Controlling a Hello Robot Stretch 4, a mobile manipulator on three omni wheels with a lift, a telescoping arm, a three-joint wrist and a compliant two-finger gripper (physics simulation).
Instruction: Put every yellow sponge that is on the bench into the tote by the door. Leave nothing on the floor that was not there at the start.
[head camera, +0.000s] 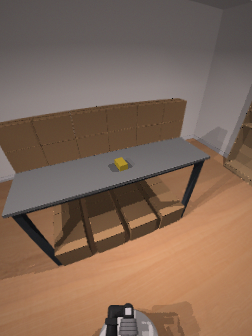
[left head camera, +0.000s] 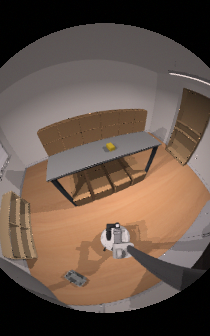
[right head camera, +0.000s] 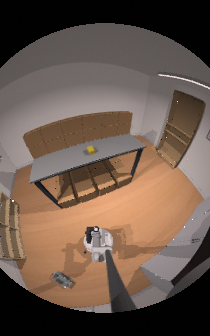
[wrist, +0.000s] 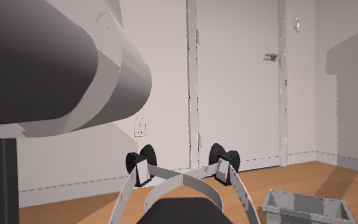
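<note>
One yellow sponge (head camera: 121, 163) (left head camera: 110, 146) (right head camera: 90, 149) lies on the grey bench (head camera: 60, 181) (left head camera: 75, 161) (right head camera: 56, 166), a little right of the middle of its top. The grey tote (left head camera: 79, 283) (right head camera: 64, 285) (wrist: 300, 218) stands on the floor on the opposite side of the robot from the bench; in the wrist view it is at the lower right, near the door (wrist: 240, 90). The part of its inside that shows holds no sponge. My gripper (wrist: 182, 157) is open and empty, with its two dark fingertips wide apart. It faces the wall and door, away from the bench.
Brown boxes (head camera: 145, 227) stand under the bench, between its dark legs. A brown panelled unit (head camera: 90, 130) stands behind it. A tall wooden bookcase (left head camera: 195, 110) (right head camera: 185, 112) is on the right, and a low wooden shelf unit (left head camera: 8, 225) on the left.
</note>
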